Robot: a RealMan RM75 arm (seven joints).
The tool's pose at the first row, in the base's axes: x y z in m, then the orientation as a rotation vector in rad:
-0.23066, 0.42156, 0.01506, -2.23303, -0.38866, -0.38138
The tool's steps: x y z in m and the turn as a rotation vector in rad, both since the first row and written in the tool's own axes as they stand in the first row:
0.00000, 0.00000, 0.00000, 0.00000, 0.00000, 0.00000
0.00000, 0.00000, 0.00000, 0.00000, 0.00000, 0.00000
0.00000, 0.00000, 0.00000, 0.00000, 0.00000, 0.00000
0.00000, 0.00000, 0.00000, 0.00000, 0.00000, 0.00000
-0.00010, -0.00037, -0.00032, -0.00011, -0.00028, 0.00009
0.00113, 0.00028, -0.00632, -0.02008, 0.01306, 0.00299
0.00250, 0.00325, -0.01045, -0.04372, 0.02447, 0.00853
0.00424, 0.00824, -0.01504, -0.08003, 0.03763, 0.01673
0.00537, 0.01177, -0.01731, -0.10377, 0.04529, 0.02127
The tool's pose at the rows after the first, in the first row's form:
-0.23066, 0.42156, 0.01506, -2.23303, -0.38866, -0.38138
-0.23066, 0.42156, 0.01506, -2.23303, -0.38866, -0.38138
-0.23066, 0.42156, 0.01506, -2.23303, -0.38866, -0.38138
-0.23066, 0.42156, 0.01506, -2.23303, -0.38866, -0.38138
-0.23094, 0.42153, 0.01547, -2.23322, -0.38869, -0.38105
-0.23042, 0.41668, 0.01923, -2.24931, -0.37607, -0.39972
-0.22859, 0.41186, 0.02031, -2.26967, -0.36090, -0.41594
-0.22568, 0.40549, 0.02045, -2.30192, -0.33995, -0.43634
-0.22357, 0.40173, 0.01991, -2.32307, -0.32749, -0.44915

